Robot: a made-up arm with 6 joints. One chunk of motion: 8 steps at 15 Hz.
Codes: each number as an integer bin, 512 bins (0 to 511) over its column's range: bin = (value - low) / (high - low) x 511, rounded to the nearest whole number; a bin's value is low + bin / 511 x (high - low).
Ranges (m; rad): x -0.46..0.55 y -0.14..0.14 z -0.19..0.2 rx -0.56..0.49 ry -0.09..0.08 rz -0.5..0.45
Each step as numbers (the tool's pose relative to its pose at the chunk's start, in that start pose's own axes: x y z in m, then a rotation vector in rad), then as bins.
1 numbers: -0.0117 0.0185 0.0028 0.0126 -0.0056 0.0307
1 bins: 227 289 253 279 254 285
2 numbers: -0.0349 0.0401 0.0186 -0.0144 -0.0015 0.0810
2 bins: 215 329 273 266 266 313
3 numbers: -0.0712 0.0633 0.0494 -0.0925 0.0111 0.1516
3 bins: 197 371 314 228 304 350
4 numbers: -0.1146 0.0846 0.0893 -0.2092 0.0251 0.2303
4 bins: 175 410 366 171 346 393
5 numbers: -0.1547 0.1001 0.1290 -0.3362 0.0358 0.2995
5 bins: 154 438 418 109 378 430
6 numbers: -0.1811 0.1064 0.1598 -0.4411 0.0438 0.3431
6 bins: 141 450 458 58 402 453
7 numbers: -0.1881 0.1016 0.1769 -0.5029 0.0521 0.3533
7 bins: 138 441 481 28 427 459
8 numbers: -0.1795 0.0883 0.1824 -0.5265 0.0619 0.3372
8 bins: 142 417 488 16 457 450
